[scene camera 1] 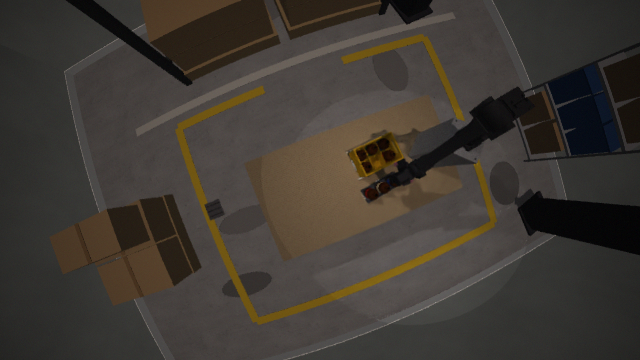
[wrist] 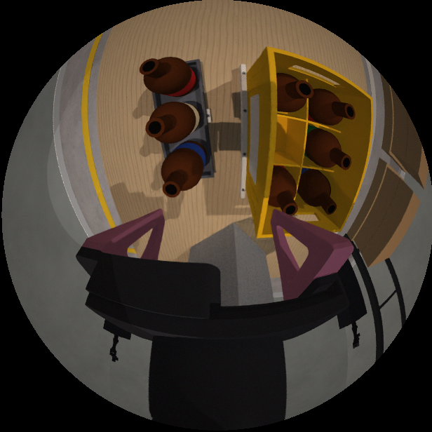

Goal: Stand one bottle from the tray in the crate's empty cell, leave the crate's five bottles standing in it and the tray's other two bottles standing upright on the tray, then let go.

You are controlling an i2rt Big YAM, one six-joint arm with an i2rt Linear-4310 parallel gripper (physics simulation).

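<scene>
My gripper (scene camera 1: pixel 403 172) (wrist: pixel 217 214) is open, with nothing between its fingers. In the wrist view, three brown bottles stand upright on the dark tray (wrist: pixel 202 95), ahead of the left finger: the red-banded bottle (scene camera 1: pixel 370 193) (wrist: pixel 170 76) is farthest, the white-banded bottle (scene camera 1: pixel 383 187) (wrist: pixel 175 122) is in the middle, and the blue-banded bottle (wrist: pixel 185 170) is nearest. The yellow crate (scene camera 1: pixel 398 145) (wrist: pixel 268 120) is at the right, ahead of the right finger. Several brown bottles stand in its other cells. Its empty cell (scene camera 1: pixel 377 161) (wrist: pixel 290 137) is the middle one on the tray side.
A pale strip (wrist: pixel 243 175) runs along the crate's tray-side wall. Tray and crate stand on the wooden surface (scene camera 1: pixel 310 200) (wrist: pixel 225 30), with a gap between them. A grey plate (scene camera 1: pixel 432 140) (wrist: pixel 220 255) lies by the arm's base. Cardboard boxes (scene camera 1: pixel 145 240) (wrist: pixel 390 210) stand farther off.
</scene>
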